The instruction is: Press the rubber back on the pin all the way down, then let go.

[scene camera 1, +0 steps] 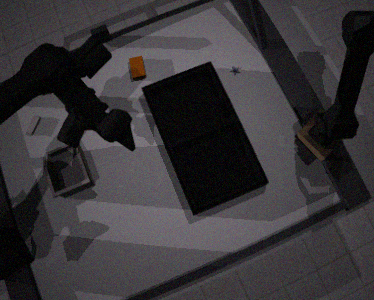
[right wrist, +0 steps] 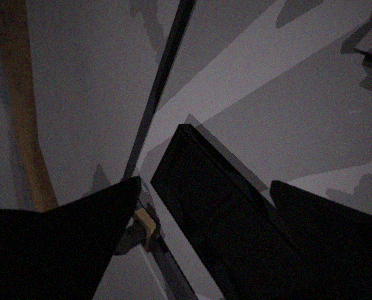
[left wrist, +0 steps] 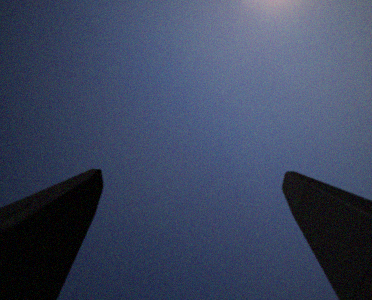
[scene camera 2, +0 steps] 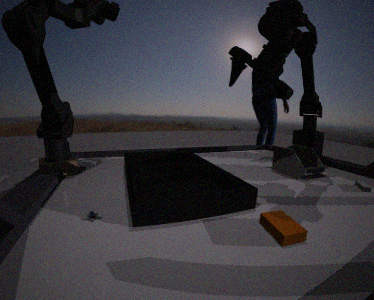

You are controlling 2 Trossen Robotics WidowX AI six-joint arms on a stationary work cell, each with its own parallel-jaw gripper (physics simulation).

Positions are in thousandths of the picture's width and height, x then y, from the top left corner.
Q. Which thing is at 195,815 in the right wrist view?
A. My right gripper.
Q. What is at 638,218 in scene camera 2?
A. My right gripper.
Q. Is my left gripper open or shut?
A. Open.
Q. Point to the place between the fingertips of my right gripper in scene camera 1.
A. At 330,482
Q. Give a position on a black tray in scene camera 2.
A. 440,625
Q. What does my left gripper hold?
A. Nothing.
